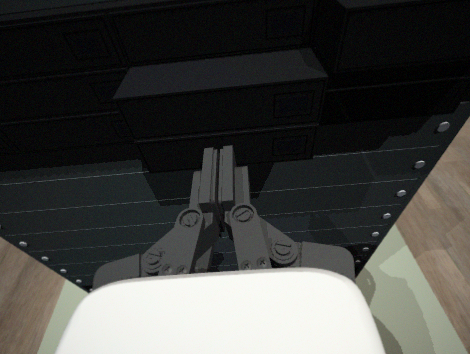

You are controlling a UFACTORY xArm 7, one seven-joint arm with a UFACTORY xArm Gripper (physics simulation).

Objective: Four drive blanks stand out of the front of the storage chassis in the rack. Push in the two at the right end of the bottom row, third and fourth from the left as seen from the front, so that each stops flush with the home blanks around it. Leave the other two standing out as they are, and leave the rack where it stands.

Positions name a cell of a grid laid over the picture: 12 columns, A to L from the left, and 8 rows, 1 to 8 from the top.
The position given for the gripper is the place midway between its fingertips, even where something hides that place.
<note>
In view: the gripper (F4) and a rack (I3).
</note>
